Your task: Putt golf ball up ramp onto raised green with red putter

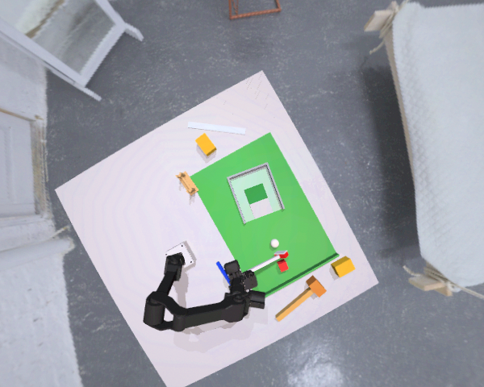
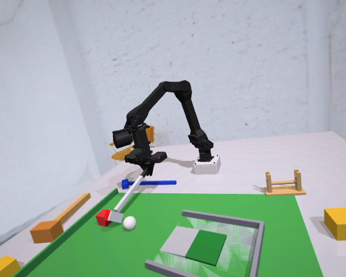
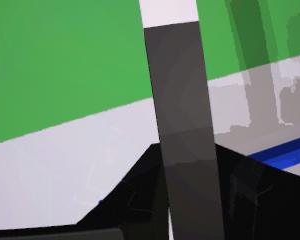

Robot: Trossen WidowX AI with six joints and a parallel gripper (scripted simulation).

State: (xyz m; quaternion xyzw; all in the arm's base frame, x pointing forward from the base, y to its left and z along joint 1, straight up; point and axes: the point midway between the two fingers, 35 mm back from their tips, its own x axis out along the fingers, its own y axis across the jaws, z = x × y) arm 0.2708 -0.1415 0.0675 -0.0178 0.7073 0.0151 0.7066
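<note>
My gripper tip is now 90 mm to the left of the blue putter, 70 mm above it and 50 mm past it. Round my gripper tip: white golf ball (210 mm ahead, 70 mm to the left, 60 mm below); then red putter (120 mm ahead, 10 mm to the left); then red cube (220 mm ahead, 60 mm below, 50 mm to the right).
</note>
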